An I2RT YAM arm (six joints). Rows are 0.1 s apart.
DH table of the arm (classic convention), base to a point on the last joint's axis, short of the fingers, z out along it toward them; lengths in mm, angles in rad. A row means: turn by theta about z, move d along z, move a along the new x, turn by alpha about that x. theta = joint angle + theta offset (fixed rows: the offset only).
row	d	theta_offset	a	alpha
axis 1	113.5	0	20	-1.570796
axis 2	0	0	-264	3.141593
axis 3	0	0.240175	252.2	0
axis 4	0	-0.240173	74	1.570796
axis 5	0	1.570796	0	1.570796
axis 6	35.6	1.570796	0	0
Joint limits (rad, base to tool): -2.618..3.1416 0..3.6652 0..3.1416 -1.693..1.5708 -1.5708..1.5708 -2.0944..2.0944
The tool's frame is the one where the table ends.
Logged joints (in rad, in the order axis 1, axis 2, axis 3, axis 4, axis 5, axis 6), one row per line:
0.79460 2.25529 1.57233 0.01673 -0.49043 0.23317
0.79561 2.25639 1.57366 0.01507 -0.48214 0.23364
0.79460 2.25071 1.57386 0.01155 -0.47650 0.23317
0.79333 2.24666 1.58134 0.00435 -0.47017 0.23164
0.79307 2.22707 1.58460 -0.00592 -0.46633 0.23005
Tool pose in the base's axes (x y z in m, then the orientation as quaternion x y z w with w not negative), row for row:
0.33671 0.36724 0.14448 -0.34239 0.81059 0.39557 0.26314
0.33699 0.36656 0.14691 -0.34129 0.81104 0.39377 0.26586
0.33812 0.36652 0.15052 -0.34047 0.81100 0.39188 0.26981
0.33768 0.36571 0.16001 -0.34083 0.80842 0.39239 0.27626
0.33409 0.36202 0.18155 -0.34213 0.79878 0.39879 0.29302
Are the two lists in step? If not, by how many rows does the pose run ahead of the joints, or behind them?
The pose runs 1 row ahead of the joints: the pose in row i belongs to the joints in row i + 1.
